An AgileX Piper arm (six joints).
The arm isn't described. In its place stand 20 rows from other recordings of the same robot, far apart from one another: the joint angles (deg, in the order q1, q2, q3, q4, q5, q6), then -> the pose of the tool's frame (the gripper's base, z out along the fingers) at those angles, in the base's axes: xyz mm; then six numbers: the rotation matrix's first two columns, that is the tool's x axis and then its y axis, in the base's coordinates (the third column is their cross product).
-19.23 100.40 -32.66 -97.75 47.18 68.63 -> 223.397 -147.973 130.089 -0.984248 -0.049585 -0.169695 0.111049 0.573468 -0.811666
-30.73 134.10 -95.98 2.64 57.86 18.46 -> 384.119 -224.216 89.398 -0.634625 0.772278 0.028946 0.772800 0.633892 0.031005
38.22 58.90 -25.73 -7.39 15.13 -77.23 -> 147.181 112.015 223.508 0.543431 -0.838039 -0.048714 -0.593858 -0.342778 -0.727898
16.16 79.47 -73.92 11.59 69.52 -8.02 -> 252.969 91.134 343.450 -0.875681 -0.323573 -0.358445 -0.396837 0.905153 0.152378
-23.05 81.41 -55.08 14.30 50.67 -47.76 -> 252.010 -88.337 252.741 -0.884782 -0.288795 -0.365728 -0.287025 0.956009 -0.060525
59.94 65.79 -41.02 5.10 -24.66 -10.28 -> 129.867 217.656 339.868 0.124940 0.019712 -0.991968 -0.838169 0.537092 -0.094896
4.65 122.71 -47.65 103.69 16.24 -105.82 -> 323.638 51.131 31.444 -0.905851 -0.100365 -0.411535 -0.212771 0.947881 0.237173
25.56 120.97 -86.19 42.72 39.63 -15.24 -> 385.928 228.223 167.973 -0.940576 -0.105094 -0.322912 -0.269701 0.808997 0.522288
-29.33 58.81 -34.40 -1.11 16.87 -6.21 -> 177.549 -100.345 268.122 -0.574242 0.177451 -0.799223 0.424507 0.899276 -0.105343
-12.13 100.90 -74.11 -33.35 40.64 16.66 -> 362.760 -111.295 248.716 -0.877715 0.024821 -0.478540 0.237589 0.889802 -0.389621
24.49 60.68 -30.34 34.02 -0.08 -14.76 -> 194.499 88.519 261.815 -0.503360 0.133176 -0.853752 -0.262550 0.917763 0.297957
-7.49 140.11 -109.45 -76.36 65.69 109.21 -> 487.487 -145.378 151.846 -0.066173 0.366072 -0.928231 0.984869 0.173292 -0.001868
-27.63 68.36 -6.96 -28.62 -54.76 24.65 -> 169.084 -48.324 195.405 -0.069945 0.166322 -0.983588 0.091084 0.982949 0.159737
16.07 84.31 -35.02 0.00 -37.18 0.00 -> 284.009 81.814 237.198 -0.118998 -0.034280 -0.992303 -0.276812 0.960924 0.000000
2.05 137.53 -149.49 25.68 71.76 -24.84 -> 516.110 55.951 313.154 -0.687084 -0.280263 -0.670349 -0.492762 0.857751 0.146451
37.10 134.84 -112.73 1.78 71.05 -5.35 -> 377.684 288.992 152.325 -0.744187 -0.667078 -0.034525 -0.667924 0.743755 0.026583
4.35 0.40 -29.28 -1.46 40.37 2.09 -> 4.311 -1.178 311.332 -0.113606 0.008466 -0.993490 -0.057558 0.998228 0.015088
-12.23 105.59 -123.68 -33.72 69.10 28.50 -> 373.820 -129.317 450.863 -0.489459 0.334111 -0.805481 0.708322 0.691097 -0.143755
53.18 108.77 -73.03 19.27 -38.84 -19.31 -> 280.352 343.054 278.738 0.114525 0.036909 -0.992734 -0.653457 0.755485 -0.047297
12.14 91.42 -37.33 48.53 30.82 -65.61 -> 241.222 87.624 149.961 -0.742243 -0.504786 -0.440756 -0.633560 0.742899 0.216108
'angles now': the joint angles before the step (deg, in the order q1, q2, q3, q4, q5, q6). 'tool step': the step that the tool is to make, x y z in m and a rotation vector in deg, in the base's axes. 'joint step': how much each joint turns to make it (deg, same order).
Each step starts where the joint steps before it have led.
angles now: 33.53 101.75 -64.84 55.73 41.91 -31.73
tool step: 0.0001 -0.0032 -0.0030 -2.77 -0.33 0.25
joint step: 0.00 0.00 0.01 -4.10 -0.15 2.49
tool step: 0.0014 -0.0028 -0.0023 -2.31 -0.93 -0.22
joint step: 0.00 0.01 -0.01 -3.47 -0.80 2.02
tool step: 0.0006 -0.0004 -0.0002 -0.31 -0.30 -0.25
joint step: 0.00 -0.01 -0.01 -0.51 -0.37 0.38
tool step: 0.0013 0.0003 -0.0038 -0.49 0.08 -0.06
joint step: 0.00 0.60 -0.01 -0.25 -0.35 -0.03
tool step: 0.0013 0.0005 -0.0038 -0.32 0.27 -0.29
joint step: 0.01 0.62 -0.01 -0.01 -0.37 0.09
